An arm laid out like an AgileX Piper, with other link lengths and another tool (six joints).
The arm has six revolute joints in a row. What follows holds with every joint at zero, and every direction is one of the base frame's.
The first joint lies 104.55 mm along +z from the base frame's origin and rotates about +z.
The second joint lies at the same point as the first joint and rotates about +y.
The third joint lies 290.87 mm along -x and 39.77 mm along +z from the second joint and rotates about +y.
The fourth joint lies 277.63 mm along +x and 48.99 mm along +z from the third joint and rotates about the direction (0.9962, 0, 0.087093).
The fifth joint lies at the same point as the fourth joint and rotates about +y.
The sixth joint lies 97 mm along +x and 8.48 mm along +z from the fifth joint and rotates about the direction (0.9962, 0, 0.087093).
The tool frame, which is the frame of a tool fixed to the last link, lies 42.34 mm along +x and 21 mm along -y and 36.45 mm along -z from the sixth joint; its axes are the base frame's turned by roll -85.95, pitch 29.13 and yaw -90.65 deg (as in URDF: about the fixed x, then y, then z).
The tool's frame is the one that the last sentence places.
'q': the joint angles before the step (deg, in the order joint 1, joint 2, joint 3, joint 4, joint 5, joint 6). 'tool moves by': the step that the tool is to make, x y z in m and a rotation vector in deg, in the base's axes. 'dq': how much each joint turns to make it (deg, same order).
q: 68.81 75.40 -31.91 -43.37 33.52 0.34
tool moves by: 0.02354 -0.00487 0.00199 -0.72 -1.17 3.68
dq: -6.70 0.00 -0.01 1.54 -4.81 -10.59
